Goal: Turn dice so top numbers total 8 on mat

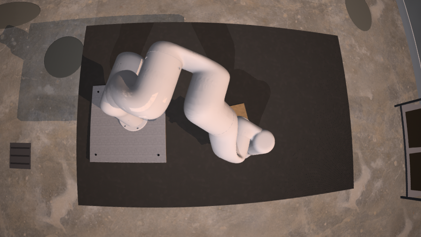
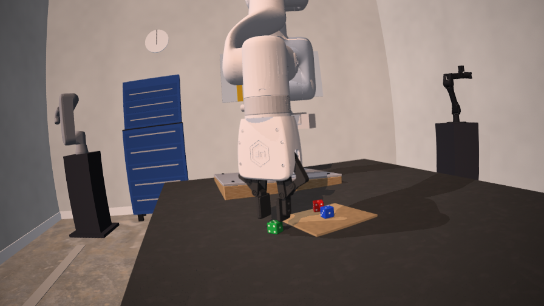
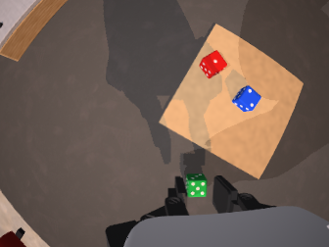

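My gripper is now 4 cm above the green die. From my hand the other things lie so: tan mat (4 cm behind, 10 cm to the left, 4 cm below); then red die (9 cm behind, 9 cm to the left, 3 cm below); then blue die (4 cm behind, 10 cm to the left, 3 cm below).
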